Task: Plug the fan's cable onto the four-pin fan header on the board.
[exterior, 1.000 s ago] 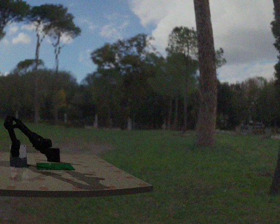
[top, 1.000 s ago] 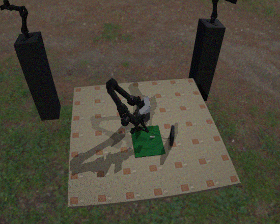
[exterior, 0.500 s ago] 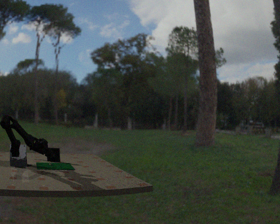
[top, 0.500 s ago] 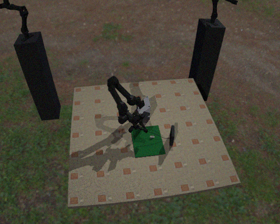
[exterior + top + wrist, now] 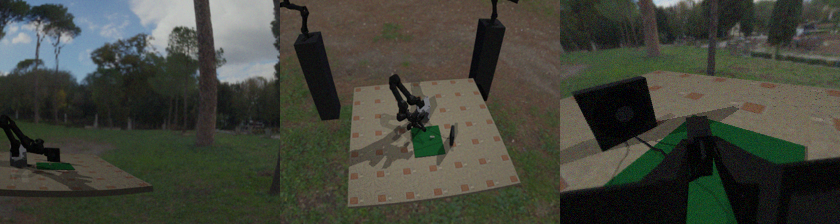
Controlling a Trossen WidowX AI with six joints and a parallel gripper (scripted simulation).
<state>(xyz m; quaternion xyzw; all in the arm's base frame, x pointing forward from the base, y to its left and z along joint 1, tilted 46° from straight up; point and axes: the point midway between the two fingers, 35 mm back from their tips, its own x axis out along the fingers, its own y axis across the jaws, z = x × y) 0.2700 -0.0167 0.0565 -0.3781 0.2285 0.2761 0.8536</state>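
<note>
Now: gripper tip 130 mm above the green board, 40 mm short of it and 30 mm to the right of it. Also, from my gripper tip: dark plug 10 mm below; black fan 220 mm to the left, 60 mm below, 50 mm ahead.
</note>
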